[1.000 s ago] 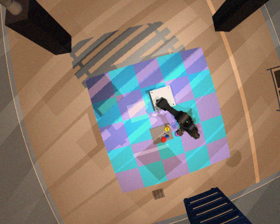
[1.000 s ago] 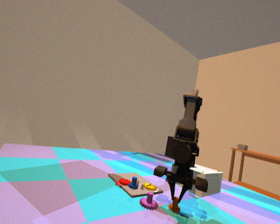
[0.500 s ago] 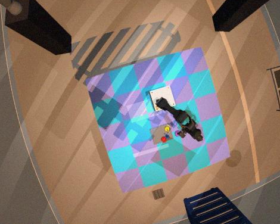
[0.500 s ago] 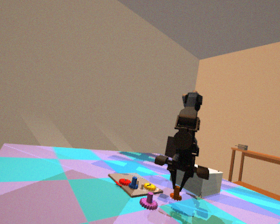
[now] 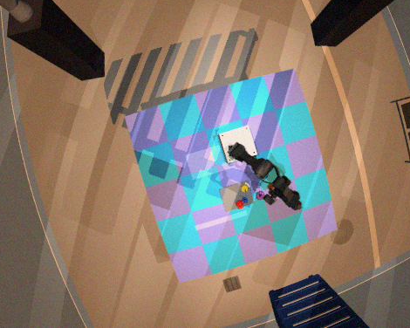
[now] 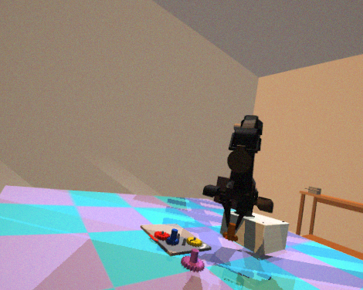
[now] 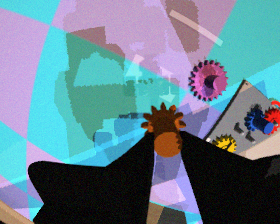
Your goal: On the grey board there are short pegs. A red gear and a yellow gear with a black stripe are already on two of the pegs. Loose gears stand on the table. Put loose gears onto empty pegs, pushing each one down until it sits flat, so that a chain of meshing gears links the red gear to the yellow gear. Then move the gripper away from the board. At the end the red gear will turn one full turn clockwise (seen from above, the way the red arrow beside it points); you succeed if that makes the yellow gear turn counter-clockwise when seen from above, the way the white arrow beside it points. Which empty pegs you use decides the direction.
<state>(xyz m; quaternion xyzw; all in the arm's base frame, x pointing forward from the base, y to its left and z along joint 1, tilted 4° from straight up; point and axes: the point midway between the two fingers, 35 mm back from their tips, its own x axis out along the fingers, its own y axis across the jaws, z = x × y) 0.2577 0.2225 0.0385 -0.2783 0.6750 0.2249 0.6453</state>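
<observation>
Right now my gripper tip is 90 mm short of the blue gear, 160 mm to the left of it and 90 mm above it. The rest, counted from my gripper tip: red gear (120 mm ahead, 190 mm to the right, 100 mm below); orange gear (10 mm below); yellow gear (10 mm ahead, 150 mm to the right, 100 mm below).
</observation>
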